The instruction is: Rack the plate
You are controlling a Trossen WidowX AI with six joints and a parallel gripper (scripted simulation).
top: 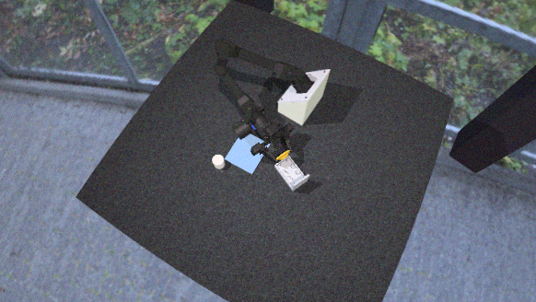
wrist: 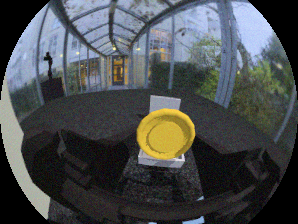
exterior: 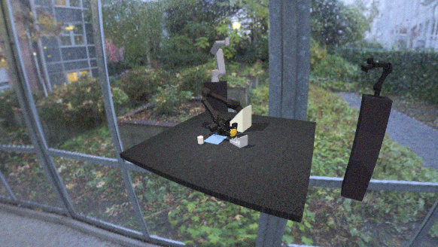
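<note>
My gripper tip is now 2 cm short of the dish rack, 5 cm to the right of it and 4 cm above it. Round my gripper tip: white cylinder 15 cm ahead, 21 cm to the right, 4 cm below; yellow plate 1 cm to the right; light blue mat 4 cm ahead, 15 cm to the right, 6 cm below.
</note>
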